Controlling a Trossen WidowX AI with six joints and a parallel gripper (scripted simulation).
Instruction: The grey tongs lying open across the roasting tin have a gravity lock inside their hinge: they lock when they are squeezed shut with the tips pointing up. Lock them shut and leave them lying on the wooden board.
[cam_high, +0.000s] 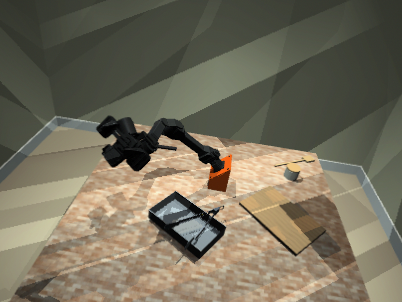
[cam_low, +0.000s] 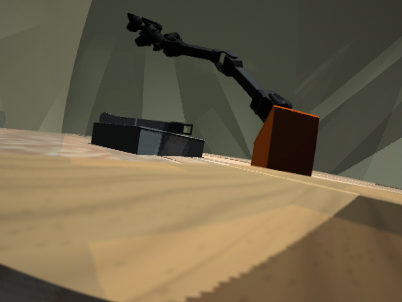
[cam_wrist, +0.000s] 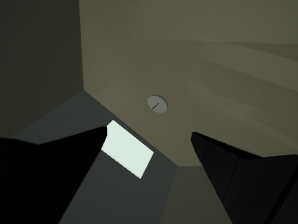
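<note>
Now: the roasting tin 540 mm below my gripper tip, 230 mm to the left of it and 210 mm behind it. Also, from my gripper tip: dark long-handled tool 780 mm behind, 570 mm below, 90 mm to the right; wooden board 680 mm to the left, 560 mm below, 360 mm behind.
</note>
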